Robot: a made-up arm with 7 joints. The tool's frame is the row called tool. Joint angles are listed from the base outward.
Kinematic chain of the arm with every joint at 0, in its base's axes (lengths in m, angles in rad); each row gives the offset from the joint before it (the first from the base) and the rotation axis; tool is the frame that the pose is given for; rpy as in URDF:
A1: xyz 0 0 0.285 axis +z
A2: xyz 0 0 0 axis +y
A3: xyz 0 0 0.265 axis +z
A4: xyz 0.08 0 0 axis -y
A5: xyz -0.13 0 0.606 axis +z
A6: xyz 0 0 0 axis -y
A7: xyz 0.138 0 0 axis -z
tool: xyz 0 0 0 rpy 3.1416 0 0
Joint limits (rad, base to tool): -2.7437..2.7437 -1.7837..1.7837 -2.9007..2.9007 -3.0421..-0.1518 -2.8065..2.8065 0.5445..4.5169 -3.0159..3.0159
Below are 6 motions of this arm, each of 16 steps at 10 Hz.
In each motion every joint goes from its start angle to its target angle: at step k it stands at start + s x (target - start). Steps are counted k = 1, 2, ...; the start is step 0. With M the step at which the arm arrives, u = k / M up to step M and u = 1 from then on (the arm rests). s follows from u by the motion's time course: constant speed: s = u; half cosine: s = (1 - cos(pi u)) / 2; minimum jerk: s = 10 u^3 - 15 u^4 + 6 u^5.
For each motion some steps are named. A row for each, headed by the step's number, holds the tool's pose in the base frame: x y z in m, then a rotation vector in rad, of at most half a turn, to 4 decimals.
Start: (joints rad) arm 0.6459 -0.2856 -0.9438 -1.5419 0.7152 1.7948 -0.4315
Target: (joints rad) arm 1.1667 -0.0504 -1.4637 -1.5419 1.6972 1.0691 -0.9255
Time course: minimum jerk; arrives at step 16
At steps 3, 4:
3: 0.6704 -0.3405 0.8250 -2.2038 -0.1432 -0.8440
4: 0.6814 -0.3353 0.8121 -2.1570 -0.1884 -0.8089

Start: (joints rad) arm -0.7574 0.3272 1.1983 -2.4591 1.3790 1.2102 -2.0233
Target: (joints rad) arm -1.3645 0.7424 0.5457 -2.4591 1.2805 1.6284 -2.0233
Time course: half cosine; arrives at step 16
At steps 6, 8, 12, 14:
6: 0.5609 0.1736 -0.0652 -0.8730 -0.6807 -0.5873
8: 0.5526 0.0507 -0.1185 -1.0270 -0.5111 -0.7467
12: 0.4478 -0.1347 -0.2220 -1.2770 -0.1318 -0.9718
14: 0.3971 -0.1739 -0.2525 -1.3411 -0.0004 -1.0204

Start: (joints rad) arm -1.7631 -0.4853 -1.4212 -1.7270 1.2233 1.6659 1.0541
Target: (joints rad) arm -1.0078 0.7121 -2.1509 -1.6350 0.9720 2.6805 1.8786
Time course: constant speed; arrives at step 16
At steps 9, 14, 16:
9: -0.7893 0.0278 0.6909 2.1415 1.5090 -1.4520
14: -0.6443 -0.1417 0.8669 -1.9618 -1.2522 1.6037
16: -0.5450 -0.2208 0.9316 -1.7357 -1.1130 1.7186

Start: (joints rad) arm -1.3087 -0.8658 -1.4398 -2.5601 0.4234 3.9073 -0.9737
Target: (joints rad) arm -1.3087 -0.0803 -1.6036 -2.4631 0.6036 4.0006 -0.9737
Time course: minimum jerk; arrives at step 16
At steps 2, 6, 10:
2: -0.5144 -0.1886 0.2809 0.1832 -1.8721 0.3440
6: -0.5257 -0.1611 0.2644 0.2197 -1.8838 0.1067
10: -0.5432 -0.1068 0.2643 0.2657 -1.8217 -0.3049

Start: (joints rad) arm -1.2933 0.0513 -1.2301 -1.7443 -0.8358 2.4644 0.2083
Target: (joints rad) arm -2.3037 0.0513 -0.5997 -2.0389 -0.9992 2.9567 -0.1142
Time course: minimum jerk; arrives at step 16
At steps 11, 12, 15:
11: -0.6880 -0.3390 0.4452 1.2768 -1.8359 -0.6728
12: -0.6906 -0.3181 0.4309 1.3057 -1.8242 -0.6776
15: -0.6925 -0.2904 0.4124 1.3432 -1.8084 -0.6817

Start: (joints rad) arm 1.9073 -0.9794 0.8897 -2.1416 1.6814 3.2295 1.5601
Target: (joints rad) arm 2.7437 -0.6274 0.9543 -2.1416 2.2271 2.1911 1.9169
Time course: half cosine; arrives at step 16
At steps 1, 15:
1: -0.4747 0.0989 0.7299 -1.6062 -0.0140 1.6093
15: -0.6006 -0.3468 0.5201 1.5277 0.5929 -1.0216

